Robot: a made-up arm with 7 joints.
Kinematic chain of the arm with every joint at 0, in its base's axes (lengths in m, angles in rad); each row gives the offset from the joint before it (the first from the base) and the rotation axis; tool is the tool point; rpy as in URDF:
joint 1: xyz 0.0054 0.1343 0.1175 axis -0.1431 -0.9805 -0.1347
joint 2: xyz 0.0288 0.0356 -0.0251 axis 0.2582 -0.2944 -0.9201
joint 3: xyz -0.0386 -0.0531 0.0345 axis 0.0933 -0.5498 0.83
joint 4: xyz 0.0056 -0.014 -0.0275 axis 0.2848 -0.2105 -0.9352
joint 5: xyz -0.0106 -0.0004 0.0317 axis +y
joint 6: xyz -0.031 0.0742 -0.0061 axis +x
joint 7: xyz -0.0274 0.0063 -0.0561 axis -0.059 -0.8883 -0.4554
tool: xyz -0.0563 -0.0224 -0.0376 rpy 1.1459 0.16 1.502
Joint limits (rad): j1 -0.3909..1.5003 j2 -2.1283..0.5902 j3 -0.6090..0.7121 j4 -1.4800..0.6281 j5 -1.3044..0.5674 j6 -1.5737..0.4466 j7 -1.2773..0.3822
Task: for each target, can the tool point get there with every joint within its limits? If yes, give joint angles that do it. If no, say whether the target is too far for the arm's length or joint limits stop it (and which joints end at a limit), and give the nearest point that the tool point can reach.
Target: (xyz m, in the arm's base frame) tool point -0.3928 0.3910 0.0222
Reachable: no: too far | nearest point -0.1860 0.2459 0.0706 | short by 0.257 m
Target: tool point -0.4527 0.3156 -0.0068
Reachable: no: too far | nearest point -0.2029 0.2107 0.0604 | short by 0.279 m
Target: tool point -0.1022 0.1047 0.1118
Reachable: yes | joints 0.9484 -0.7579 -0.3497 0.1087 -0.0758 -1.3218 -0.7369
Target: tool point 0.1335 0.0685 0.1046
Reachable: yes | joints -0.1586 -1.8527 -0.1425 -0.3409 -0.8670 -0.7704 -1.0175
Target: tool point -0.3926 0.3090 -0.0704
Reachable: no: too far | nearest point -0.1887 0.2137 0.0255 | short by 0.245 m
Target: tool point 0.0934 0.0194 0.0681
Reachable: yes | joints -0.1270 -1.1107 0.4688 -0.4359 -0.4462 -0.6366 -0.5381
